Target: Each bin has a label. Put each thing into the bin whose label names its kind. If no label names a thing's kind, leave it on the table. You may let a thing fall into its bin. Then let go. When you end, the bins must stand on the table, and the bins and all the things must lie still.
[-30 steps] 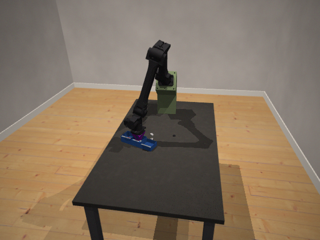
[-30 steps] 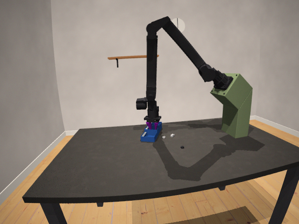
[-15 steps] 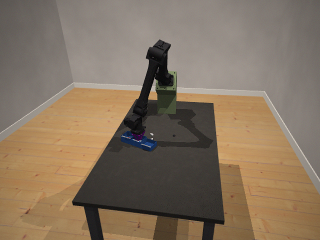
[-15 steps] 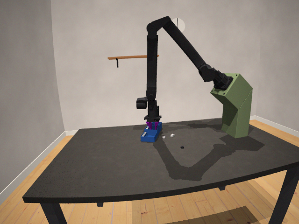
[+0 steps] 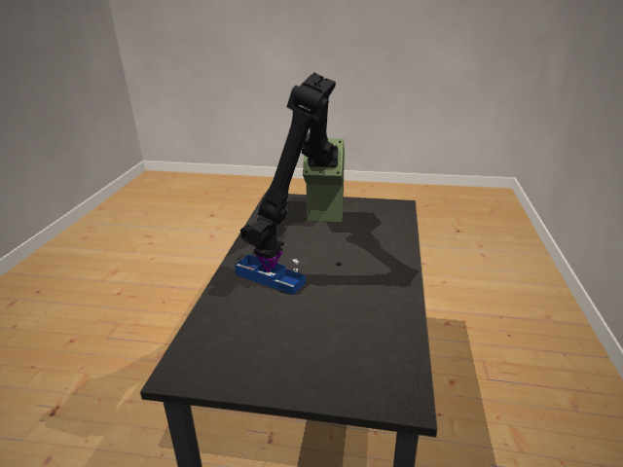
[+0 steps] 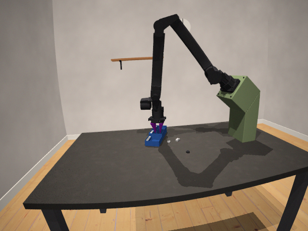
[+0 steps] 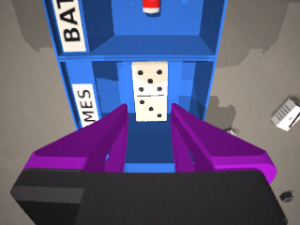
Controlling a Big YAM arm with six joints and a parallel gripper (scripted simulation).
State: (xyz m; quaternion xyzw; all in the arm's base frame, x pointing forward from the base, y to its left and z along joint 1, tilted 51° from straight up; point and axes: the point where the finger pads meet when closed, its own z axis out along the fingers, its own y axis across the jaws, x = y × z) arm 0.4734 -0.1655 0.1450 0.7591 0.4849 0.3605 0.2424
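My hand is 3 cm above the cream domino. The rest, counted from my hand: grey nut 5 cm behind, 9 cm to the left, 4 cm below; then red battery 4 cm behind, 7 cm to the right, 3 cm below; then dark hex nut 10 cm behind, 25 cm to the left, 4 cm below.
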